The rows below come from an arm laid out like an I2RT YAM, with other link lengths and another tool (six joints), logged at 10 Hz.
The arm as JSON. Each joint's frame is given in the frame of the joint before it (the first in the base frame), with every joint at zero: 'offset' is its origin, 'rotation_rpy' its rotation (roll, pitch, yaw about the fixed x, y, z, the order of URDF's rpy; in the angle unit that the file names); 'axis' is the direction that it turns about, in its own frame. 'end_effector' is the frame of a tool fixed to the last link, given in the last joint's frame.
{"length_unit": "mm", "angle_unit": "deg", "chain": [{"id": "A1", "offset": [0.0, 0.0, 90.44], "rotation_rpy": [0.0, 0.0, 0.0], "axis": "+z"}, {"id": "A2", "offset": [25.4, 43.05, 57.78], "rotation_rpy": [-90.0, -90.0, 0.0], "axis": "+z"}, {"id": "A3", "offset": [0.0, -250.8, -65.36], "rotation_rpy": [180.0, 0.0, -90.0], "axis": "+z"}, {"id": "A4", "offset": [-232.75, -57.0, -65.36], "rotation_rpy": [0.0, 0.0, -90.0], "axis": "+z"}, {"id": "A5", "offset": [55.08, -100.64, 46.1], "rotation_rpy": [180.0, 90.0, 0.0], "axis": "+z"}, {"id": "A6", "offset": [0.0, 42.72, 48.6], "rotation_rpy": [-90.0, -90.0, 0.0], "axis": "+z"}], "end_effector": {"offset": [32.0, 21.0, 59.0], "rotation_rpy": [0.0, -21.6, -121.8]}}
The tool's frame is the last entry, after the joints.
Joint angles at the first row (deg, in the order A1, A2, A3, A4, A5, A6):
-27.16 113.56 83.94 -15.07 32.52 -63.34
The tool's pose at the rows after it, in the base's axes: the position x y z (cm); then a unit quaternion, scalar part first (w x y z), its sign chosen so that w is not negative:
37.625 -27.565 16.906 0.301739 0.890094 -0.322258 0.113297
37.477 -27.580 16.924 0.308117 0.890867 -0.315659 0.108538
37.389 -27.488 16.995 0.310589 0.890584 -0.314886 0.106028
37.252 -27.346 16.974 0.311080 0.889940 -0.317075 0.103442
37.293 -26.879 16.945 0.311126 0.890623 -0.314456 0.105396
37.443 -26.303 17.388 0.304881 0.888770 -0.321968 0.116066
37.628 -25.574 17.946 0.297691 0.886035 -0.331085 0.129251
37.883 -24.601 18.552 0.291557 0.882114 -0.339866 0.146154
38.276 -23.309 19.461 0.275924 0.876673 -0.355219 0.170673
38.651 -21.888 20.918 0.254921 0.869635 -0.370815 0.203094
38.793 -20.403 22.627 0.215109 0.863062 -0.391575 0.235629
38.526 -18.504 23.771 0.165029 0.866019 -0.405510 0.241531
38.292 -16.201 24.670 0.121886 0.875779 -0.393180 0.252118
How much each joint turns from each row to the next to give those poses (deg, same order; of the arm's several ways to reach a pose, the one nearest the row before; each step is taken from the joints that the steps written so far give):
0.20 -0.40 -1.07 0.76 0.19 -1.92
0.02 -0.18 -0.42 0.25 0.33 -1.14
0.11 -0.18 -0.10 -0.26 0.35 -0.14
0.12 -0.18 -0.17 -0.40 0.36 0.36
0.57 -0.50 -0.81 0.36 0.17 0.15
0.65 -0.92 -0.19 -0.37 0.06 1.68
0.85 -1.14 -0.23 -0.39 0.19 2.05
1.22 -1.41 -0.69 0.20 0.51 2.14
1.54 -1.78 -0.26 -0.49 0.23 3.68
1.61 -2.55 -0.19 -0.49 -0.14 3.94
1.21 -3.01 0.58 -2.31 -1.67 5.59
1.27 -2.40 1.76 -6.02 -3.00 6.02
1.95 -3.29 -0.92 -2.29 -3.61 2.78

